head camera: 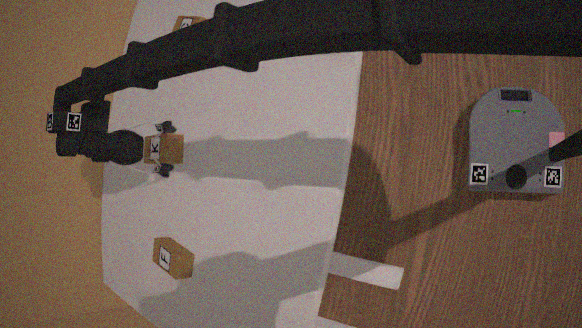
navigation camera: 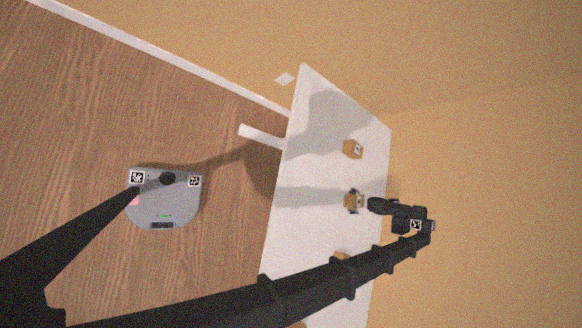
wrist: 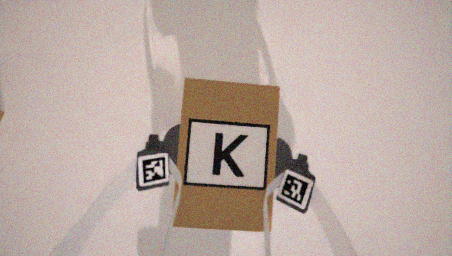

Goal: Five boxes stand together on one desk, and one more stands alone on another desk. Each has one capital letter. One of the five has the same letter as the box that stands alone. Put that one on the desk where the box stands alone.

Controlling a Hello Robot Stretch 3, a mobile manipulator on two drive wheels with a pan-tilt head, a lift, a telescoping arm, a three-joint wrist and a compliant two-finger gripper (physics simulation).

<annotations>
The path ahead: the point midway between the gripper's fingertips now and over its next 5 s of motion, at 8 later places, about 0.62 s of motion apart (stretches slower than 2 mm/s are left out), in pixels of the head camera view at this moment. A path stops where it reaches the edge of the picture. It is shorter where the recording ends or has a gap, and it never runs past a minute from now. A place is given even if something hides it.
My gripper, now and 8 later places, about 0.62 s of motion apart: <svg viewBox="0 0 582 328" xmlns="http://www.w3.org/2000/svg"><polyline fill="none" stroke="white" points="171,148 156,150 136,149 134,149 147,149 173,149 206,149 250,149 303,150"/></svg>
</annotations>
